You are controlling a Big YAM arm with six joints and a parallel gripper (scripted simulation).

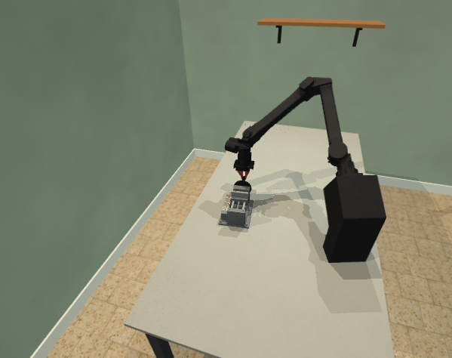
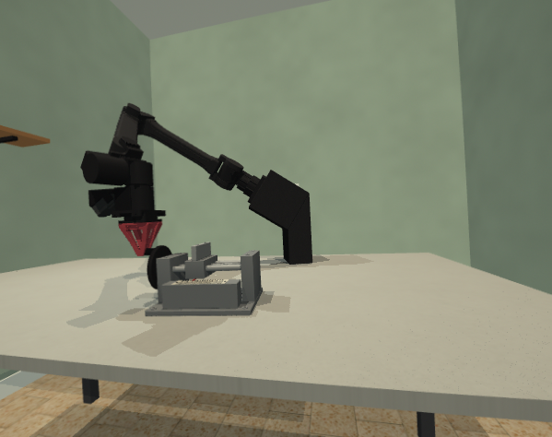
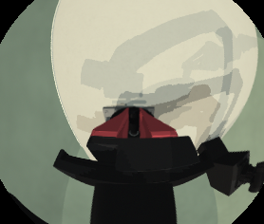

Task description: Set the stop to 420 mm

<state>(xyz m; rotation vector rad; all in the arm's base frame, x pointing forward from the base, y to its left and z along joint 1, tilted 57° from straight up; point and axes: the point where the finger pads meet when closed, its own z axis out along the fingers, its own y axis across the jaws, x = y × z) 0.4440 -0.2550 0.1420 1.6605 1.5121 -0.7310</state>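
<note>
My gripper is now 130 mm to the right of the sliding stop block, 30 mm short of it and 20 mm above it.
</note>
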